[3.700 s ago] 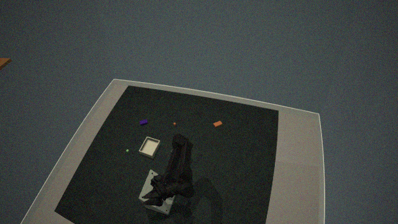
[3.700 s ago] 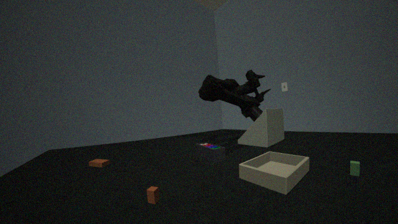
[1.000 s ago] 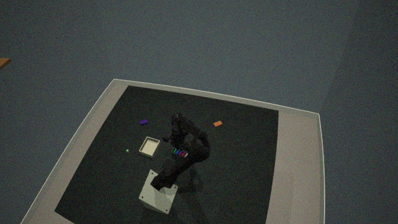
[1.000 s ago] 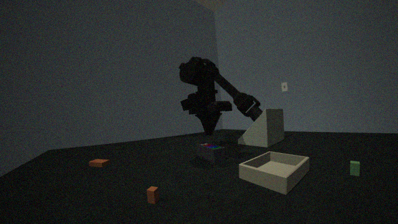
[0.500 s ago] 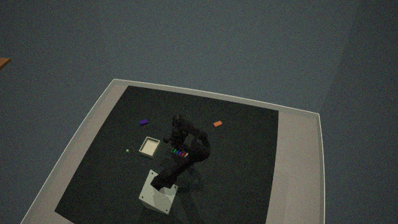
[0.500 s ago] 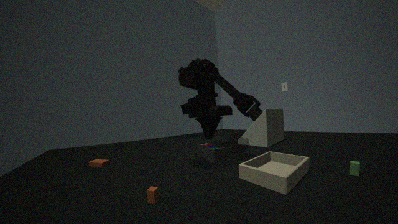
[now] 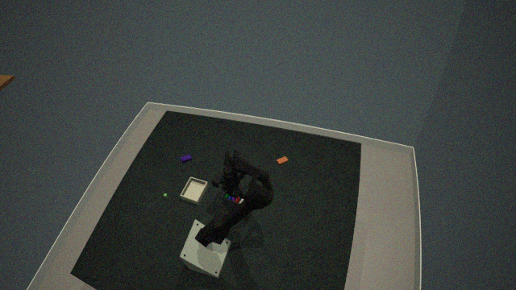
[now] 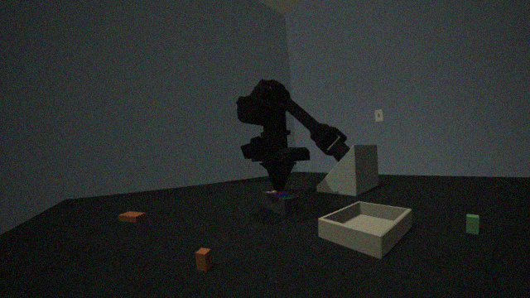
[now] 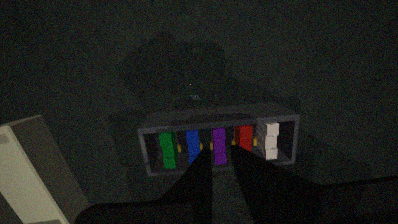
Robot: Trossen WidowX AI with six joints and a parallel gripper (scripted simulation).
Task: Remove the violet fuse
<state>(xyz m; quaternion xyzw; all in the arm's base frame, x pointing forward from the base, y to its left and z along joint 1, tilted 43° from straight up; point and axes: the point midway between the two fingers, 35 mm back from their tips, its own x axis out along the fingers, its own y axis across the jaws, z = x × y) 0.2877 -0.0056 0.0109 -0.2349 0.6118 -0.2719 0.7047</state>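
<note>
Now: the violet fuse 20 mm below my gripper tip. Also, from my gripper tip: green fuse (40 mm to the left, 20 mm below); then red fuse (20 mm to the right, 20 mm below); then blue fuse (20 mm to the left, 20 mm below).
</note>
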